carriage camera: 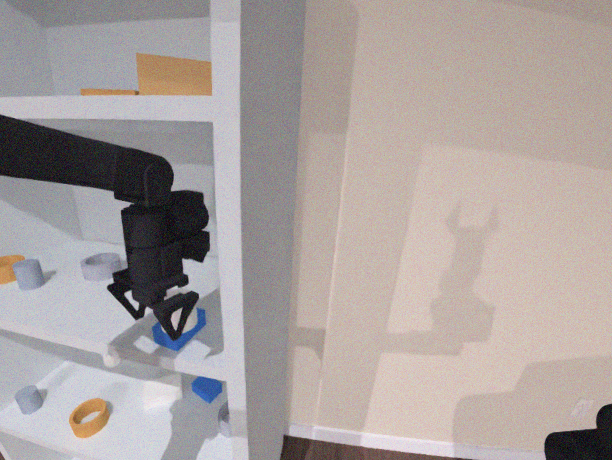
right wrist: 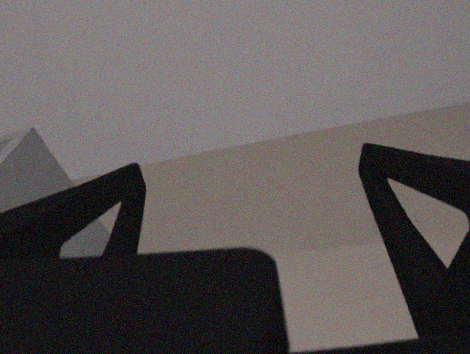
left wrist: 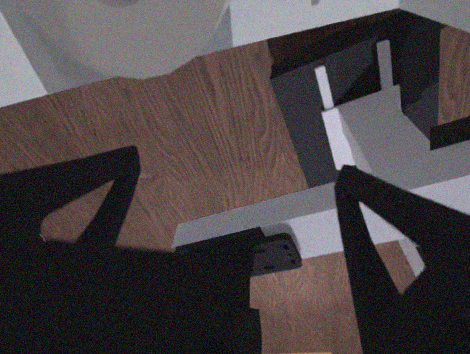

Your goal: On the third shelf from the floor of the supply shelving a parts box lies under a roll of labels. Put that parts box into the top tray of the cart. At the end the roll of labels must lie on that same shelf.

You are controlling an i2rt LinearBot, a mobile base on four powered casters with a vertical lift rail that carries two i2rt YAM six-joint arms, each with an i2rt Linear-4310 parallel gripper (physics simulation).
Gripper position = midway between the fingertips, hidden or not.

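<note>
Supply shelving [carriage camera: 239, 147] visible; the left wrist view also has the shelving [left wrist: 42, 67]. My left gripper [carriage camera: 157, 328] is visible, and the left wrist view likewise shows my left gripper [left wrist: 238, 166]. My right gripper [right wrist: 250, 166] is visible too.
</note>
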